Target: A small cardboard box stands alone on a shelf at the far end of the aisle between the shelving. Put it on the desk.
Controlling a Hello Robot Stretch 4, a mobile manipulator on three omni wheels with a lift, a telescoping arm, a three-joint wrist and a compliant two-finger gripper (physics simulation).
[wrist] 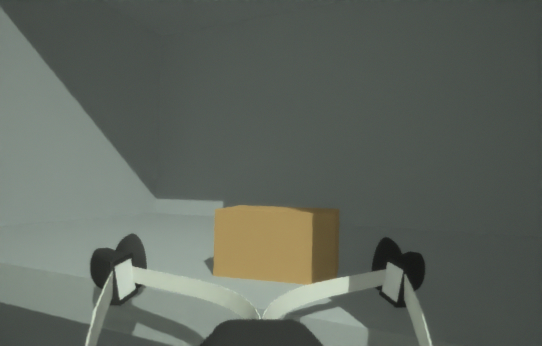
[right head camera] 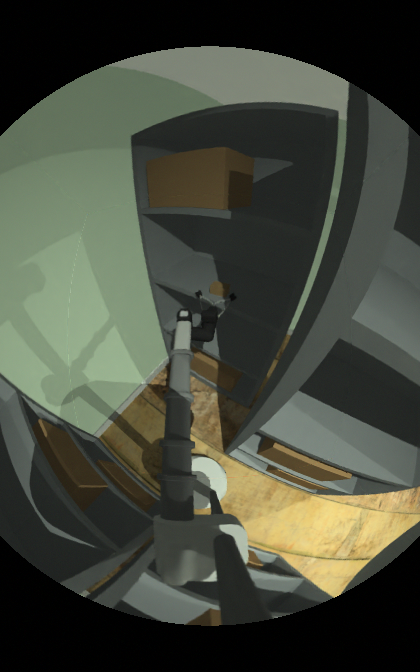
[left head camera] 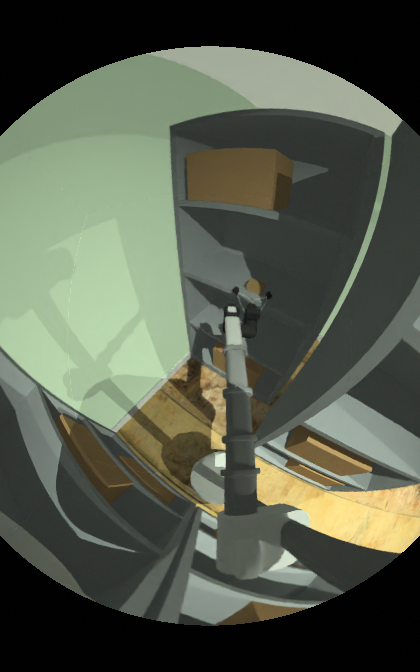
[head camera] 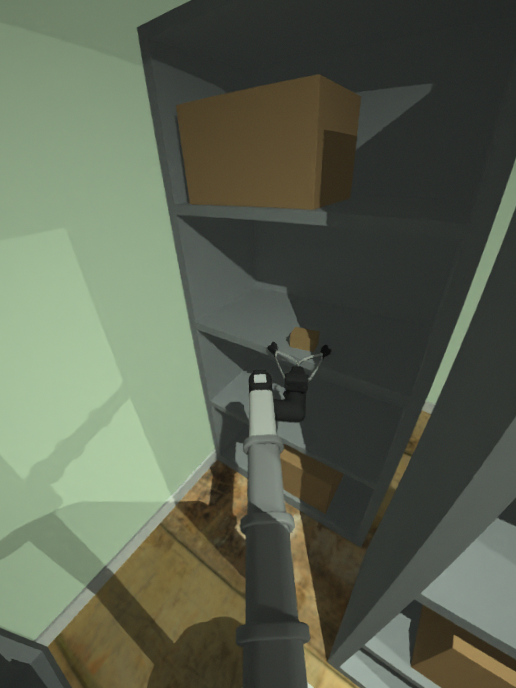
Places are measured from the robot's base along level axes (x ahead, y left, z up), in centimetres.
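Pixels of known places: gripper, fingertip midpoint: [wrist: 260, 258] [head camera: 299, 345].
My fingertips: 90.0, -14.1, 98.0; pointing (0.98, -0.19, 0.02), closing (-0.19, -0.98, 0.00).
Observation:
For each thing: its top centre in the pictures, then the offset to it from my fingertips, as dx, dy, dz. Level surfaces: height alone.
- small cardboard box, middle of its top: [wrist: 281, 209] [head camera: 304, 333] +2.9, -2.2, +3.3
- middle shelf, its level: dz -1.7
- large cardboard box, middle of its top: [head camera: 267, 98] +20.7, +8.4, +71.1
The small cardboard box [head camera: 301, 338] [left head camera: 254, 286] [right head camera: 218, 288] [wrist: 264, 244] stands upright on a middle shelf [head camera: 238, 316] of the far shelving unit. My gripper [head camera: 299, 349] [left head camera: 252, 293] [right head camera: 215, 295] [wrist: 260, 258] is open, with its fingers spread wide at the front edge of that shelf. In the wrist view the box appears between the two fingertips and beyond them, a little right of centre. The fingers do not hold it. The desk does not show in these views.
A large cardboard box [head camera: 252, 147] [left head camera: 232, 176] [right head camera: 190, 180] stands on the shelf above. Another box [head camera: 311, 479] lies on the bottom shelf. A green wall [head camera: 72, 277] is at the left. A dark shelving side panel [head camera: 422, 489] rises close at the right.

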